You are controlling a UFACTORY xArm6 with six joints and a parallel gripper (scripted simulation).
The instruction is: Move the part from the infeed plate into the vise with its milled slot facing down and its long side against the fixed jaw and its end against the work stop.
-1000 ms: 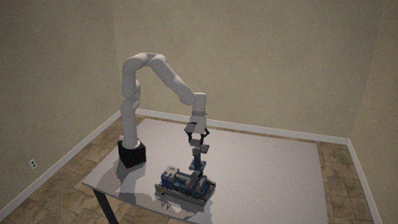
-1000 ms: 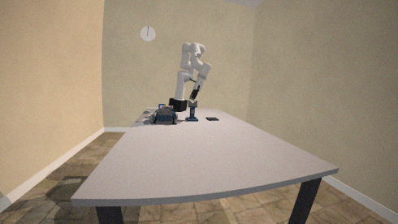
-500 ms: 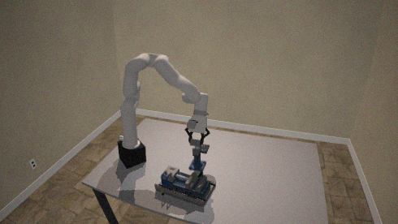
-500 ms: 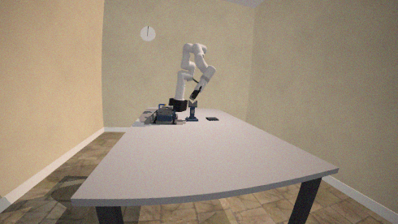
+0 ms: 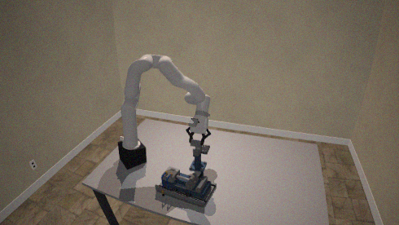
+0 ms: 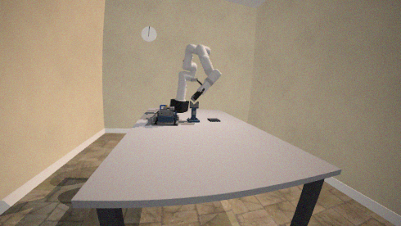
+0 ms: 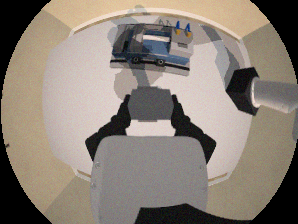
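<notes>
The part lies 10 mm below my hand. From my hand the other things lie so: vise: 10 mm behind, 210 mm to the right, 150 mm below; then dark infeed plate: 10 mm behind, 180 mm to the left, 190 mm below.
</notes>
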